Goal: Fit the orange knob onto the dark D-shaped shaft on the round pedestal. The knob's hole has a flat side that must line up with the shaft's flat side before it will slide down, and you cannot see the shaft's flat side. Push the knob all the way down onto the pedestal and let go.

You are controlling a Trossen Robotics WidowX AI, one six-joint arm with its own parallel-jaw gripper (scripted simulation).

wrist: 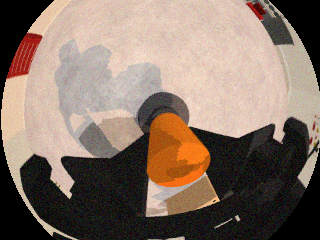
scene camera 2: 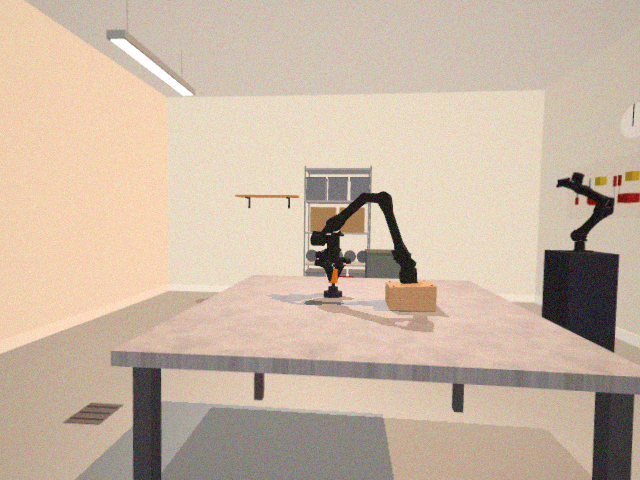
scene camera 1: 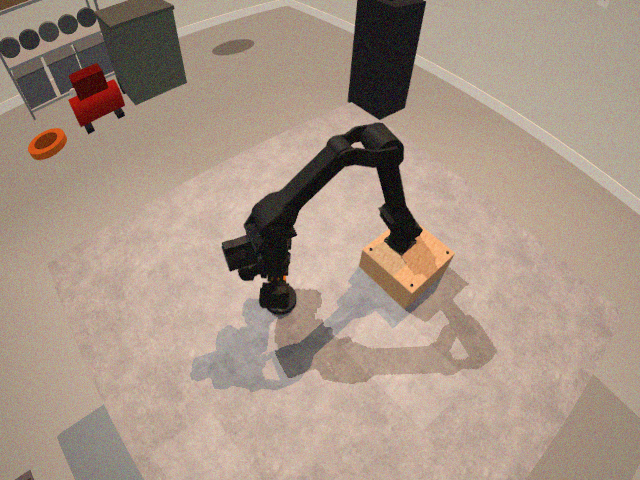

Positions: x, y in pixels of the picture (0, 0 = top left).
Labels:
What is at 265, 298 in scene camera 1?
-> The gripper.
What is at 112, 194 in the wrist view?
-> The gripper.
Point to a pedestal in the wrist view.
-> At 159, 103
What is the gripper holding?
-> An orange knob.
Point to an orange knob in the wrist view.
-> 176, 157

